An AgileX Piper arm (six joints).
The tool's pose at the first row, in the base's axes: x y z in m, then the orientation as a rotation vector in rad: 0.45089 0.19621 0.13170 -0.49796 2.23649 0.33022
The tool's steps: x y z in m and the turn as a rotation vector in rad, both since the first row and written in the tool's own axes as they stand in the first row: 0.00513 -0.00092 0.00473 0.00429 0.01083 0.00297; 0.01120 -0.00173 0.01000 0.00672 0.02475 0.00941; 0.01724 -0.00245 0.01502 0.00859 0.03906 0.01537; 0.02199 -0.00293 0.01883 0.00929 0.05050 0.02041; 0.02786 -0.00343 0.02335 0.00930 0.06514 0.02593; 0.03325 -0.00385 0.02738 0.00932 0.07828 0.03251; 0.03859 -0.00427 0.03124 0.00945 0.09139 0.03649; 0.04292 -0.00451 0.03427 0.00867 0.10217 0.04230; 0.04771 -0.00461 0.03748 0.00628 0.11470 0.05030; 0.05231 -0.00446 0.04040 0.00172 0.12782 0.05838; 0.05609 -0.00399 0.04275 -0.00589 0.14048 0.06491
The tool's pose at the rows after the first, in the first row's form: 0.45135 0.19598 0.12468 -0.49529 2.24817 0.32492; 0.45155 0.19584 0.11661 -0.49056 2.26381 0.32293; 0.45156 0.19568 0.10872 -0.48672 2.27964 0.32124; 0.45145 0.19558 0.10261 -0.48373 2.29233 0.32092; 0.45113 0.19547 0.09520 -0.48138 2.30823 0.32102; 0.45075 0.19535 0.08846 -0.47741 2.32301 0.32195; 0.45028 0.19518 0.08188 -0.47626 2.33695 0.32138; 0.44979 0.19509 0.07661 -0.47291 2.34915 0.32326; 0.44908 0.19509 0.07089 -0.46836 2.36363 0.32783; 0.44818 0.19524 0.06552 -0.46500 2.37857 0.33487; 0.44725 0.19565 0.06116 -0.46492 2.39241 0.34477
